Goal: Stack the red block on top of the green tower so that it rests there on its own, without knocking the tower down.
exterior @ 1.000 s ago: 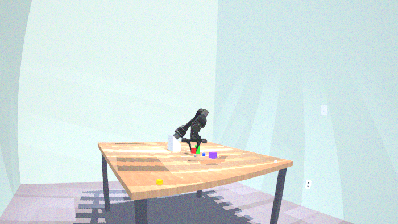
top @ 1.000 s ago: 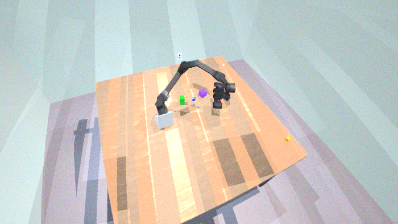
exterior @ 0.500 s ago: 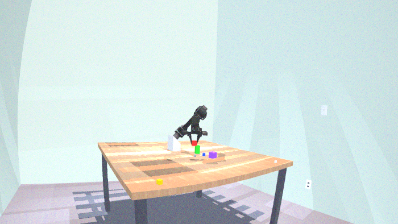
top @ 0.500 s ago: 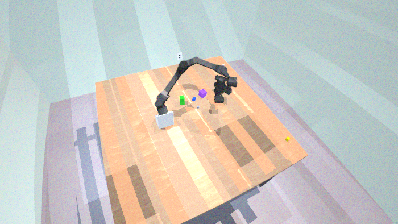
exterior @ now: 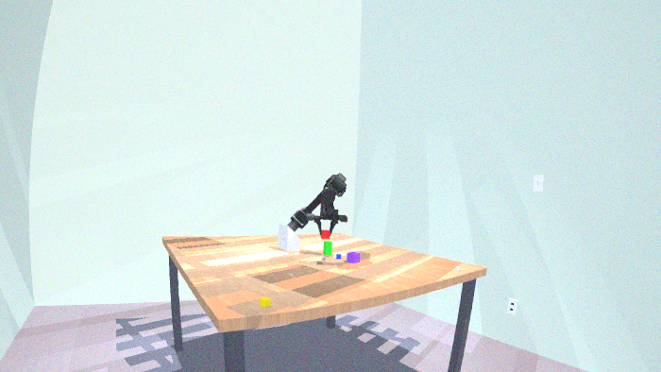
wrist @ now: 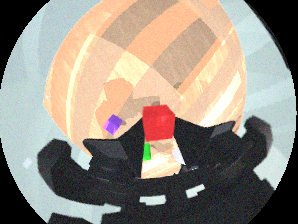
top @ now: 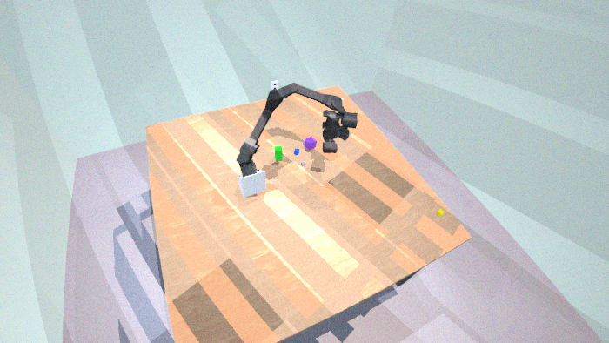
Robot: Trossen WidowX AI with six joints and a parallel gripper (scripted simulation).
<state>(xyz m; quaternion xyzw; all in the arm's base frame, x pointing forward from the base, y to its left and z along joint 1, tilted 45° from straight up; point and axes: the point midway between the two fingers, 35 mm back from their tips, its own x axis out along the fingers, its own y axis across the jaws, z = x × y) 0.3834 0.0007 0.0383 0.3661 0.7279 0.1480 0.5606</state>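
My gripper tip is now 130 mm to the right of the blue cube, 120 mm above it and 100 mm past it. From my gripper tip the other things lie so: yellow block: 440 mm ahead, 430 mm to the right, 120 mm below; purple cube: 170 mm to the left, 110 mm below, 10 mm behind; red block: 10 mm above.
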